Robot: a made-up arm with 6 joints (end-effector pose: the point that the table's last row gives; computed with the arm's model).
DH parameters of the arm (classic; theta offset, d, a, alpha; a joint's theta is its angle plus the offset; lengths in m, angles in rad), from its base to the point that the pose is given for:
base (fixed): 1.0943 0 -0.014 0
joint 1: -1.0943 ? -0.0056 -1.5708
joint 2: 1.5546 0 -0.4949 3.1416
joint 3: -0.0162 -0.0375 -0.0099 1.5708
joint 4: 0 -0.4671 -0.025 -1.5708
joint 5: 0 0.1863 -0.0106 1.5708
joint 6: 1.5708 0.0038 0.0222 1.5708
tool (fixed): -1.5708 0.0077 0 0
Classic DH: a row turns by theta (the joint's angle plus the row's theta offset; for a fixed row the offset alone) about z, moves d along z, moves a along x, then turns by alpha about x.
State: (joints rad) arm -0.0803 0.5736 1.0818 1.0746 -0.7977 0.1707
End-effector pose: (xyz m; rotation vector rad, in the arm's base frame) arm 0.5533 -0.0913 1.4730 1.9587 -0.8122 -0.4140
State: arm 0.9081 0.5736 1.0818 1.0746 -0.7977 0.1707
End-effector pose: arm 0.3673 0.4116 1.4730 2.0876 0.2118 0.1810
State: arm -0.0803 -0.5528 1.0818 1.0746 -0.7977 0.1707
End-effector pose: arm -0.5188 -0.0050 1.5135 2.0246 -1.4612 0.8057
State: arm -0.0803 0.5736 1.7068 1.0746 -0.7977 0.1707
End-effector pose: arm 0.2553 -0.0673 1.5755 2.0590 -1.1928 0.2375
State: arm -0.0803 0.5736 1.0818 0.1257 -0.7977 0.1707
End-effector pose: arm 0.6111 -0.2289 1.3497 2.8447 -0.1892 -0.4420
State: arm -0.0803 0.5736 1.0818 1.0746 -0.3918 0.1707
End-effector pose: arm 0.5505 -0.0908 1.4716 1.9204 -0.6166 0.0225
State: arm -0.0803 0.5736 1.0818 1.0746 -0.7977 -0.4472
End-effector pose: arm 0.5498 -0.0957 1.4599 2.5223 -1.0237 -0.1677
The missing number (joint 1, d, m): 0.6416
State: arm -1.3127 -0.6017 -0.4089 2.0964 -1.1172 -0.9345
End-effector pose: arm 0.1743 -0.0913 1.2945 0.5502 -2.2921 -0.5715
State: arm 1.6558 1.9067 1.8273 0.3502 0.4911 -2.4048
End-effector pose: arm 0.0228 0.9264 0.5384 -0.4405 -1.1873 1.3980
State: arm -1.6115 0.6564 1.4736 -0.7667 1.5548 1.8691
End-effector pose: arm -0.1456 -0.6696 1.2829 -0.5697 -2.3054 0.5885
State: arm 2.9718 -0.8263 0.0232 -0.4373 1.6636 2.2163
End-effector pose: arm 0.0660 0.1095 1.2647 -2.3448 -0.6255 -0.5493
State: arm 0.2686 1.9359 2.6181 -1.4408 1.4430 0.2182
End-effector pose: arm 0.9016 0.2253 0.6103 -1.0653 0.5788 -1.2373
